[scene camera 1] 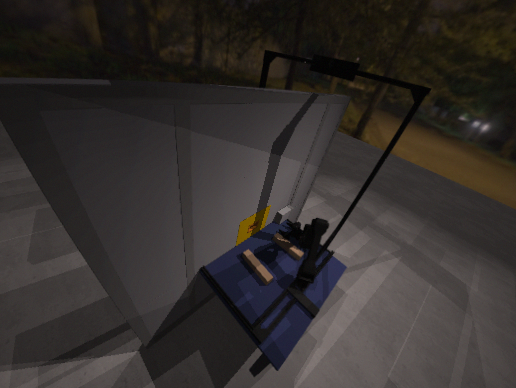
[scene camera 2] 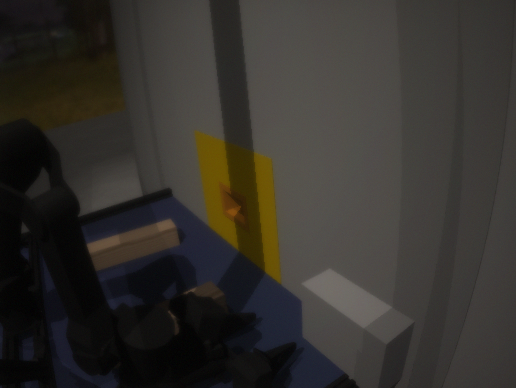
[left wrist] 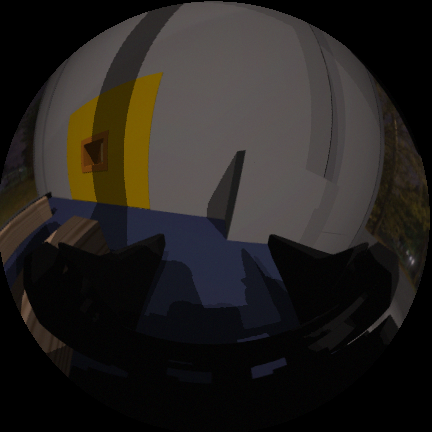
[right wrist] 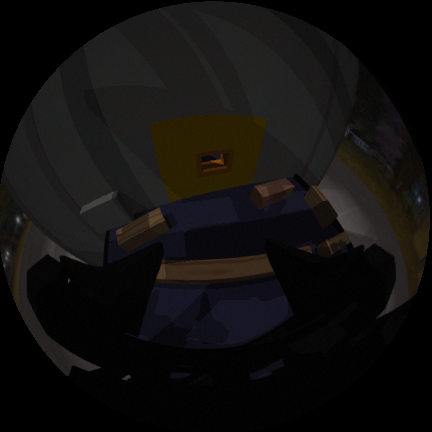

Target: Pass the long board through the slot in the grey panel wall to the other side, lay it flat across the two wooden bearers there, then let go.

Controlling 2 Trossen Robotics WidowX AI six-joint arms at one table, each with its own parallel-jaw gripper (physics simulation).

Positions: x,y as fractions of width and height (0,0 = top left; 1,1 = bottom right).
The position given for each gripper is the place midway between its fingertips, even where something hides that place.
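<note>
Open and holding nothing, the right gripper (right wrist: 0.50,0.57) is in the scene together with the left gripper, which appears in scene camera 2 (scene camera 2: 0.53,0.85) and in the left wrist view (left wrist: 0.50,0.56). There is also a slot (scene camera 2: 0.45,0.53), as well as a grey block (left wrist: 0.62,0.45).
</note>
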